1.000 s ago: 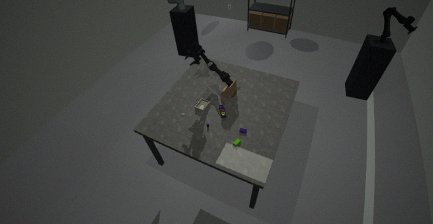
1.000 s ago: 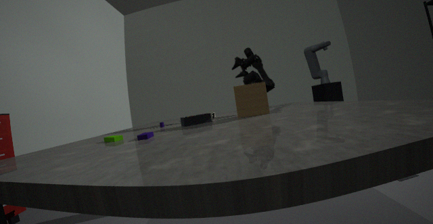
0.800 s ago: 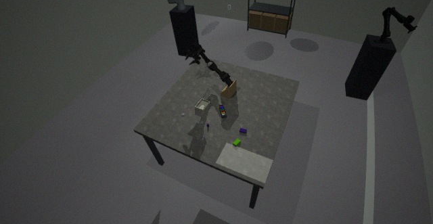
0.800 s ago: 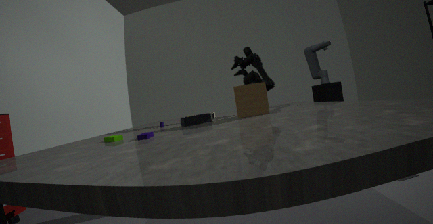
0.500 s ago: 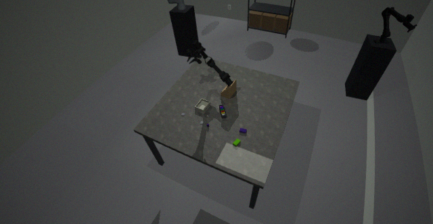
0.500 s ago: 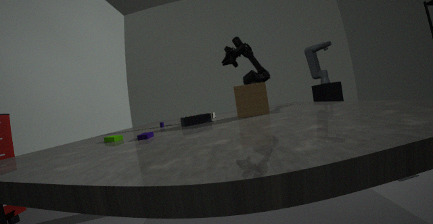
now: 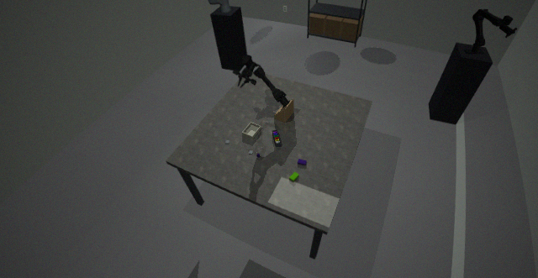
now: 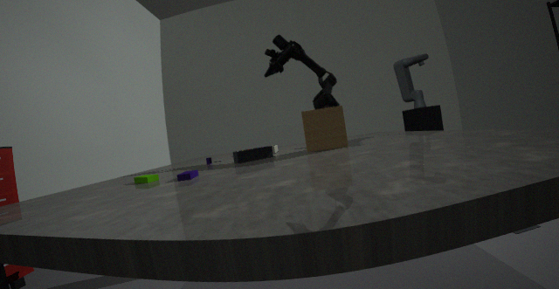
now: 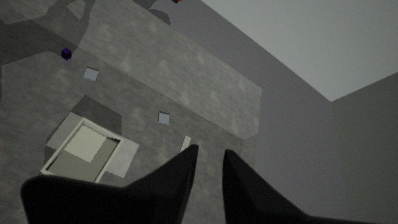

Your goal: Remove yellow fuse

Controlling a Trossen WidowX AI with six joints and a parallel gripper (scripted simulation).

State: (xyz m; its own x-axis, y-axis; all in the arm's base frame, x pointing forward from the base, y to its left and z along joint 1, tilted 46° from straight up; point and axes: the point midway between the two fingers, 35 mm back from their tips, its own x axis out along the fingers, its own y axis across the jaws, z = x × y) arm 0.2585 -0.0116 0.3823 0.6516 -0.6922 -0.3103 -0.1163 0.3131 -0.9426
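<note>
The yellow fuse is 11 cm ahead of my gripper tip, 32 cm to the left of it and 37 cm below it. Also, from my gripper tip: tray (6 cm ahead, 8 cm to the left, 39 cm below).
</note>
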